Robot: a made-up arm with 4 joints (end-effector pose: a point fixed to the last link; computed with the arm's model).
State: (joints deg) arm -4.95 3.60 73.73 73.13
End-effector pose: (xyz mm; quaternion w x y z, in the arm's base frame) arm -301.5 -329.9 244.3 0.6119 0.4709 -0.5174 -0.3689
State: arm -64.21 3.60 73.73 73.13
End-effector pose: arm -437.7 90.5 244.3 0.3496 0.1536 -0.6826 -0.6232
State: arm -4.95 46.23 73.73 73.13
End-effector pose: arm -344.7 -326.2 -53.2 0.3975 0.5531 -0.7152 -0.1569
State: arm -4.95 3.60 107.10 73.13
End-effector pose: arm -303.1 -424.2 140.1 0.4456 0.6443 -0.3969 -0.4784
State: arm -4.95 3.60 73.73 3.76
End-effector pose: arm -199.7 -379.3 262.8 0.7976 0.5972 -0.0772 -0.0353
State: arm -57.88 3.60 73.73 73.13
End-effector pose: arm -445.0 41.7 244.3 0.3834 0.1910 -0.6730 -0.6029
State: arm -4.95 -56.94 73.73 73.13
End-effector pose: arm 57.8 -361.1 453.6 0.7679 0.2481 -0.1235 -0.5776
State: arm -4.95 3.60 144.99 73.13
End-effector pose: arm -294.7 -442.6 -17.4 0.2121 0.7747 -0.2203 -0.5535
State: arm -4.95 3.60 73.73 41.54
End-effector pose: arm -263.6 -367.5 256.9 0.7297 0.5536 -0.3313 -0.2267
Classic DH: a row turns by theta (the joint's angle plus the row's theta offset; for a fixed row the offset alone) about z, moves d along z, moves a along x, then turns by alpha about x. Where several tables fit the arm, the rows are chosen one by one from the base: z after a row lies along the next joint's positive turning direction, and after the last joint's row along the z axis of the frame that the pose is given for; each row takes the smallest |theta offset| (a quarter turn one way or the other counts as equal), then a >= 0, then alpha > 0; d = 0 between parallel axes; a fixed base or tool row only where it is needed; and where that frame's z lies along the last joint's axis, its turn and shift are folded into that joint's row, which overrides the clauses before.
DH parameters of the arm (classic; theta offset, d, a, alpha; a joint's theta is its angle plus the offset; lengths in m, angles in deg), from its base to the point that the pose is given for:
joint 1: 0 0.04 0.0877 90
joint 2: 90 0.2276 0.0175 90
joint 3: 0 -0.2624 0.1246 -90
joint 4: -90 -0.165 0.0293 -90
tool (fixed): 0 0.0963 0 0

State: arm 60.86 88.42 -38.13 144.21
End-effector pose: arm 105.9 69.8 -303.3 0.4387 -0.1802 0.8767 0.0804
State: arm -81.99 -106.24 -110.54 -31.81
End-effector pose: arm -113.4 40.6 276.3 0.4800 -0.1450 0.8308 0.2414
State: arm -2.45 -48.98 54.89 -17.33
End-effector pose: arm 144.8 -309.2 373.7 0.7401 0.4537 0.4758 -0.1415
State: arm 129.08 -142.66 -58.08 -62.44
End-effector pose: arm -104.7 158.8 176.4 0.3640 0.9301 -0.0317 0.0371
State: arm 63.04 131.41 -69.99 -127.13
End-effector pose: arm 258.9 220.9 -31.3 0.9300 0.3254 0.1637 0.0495
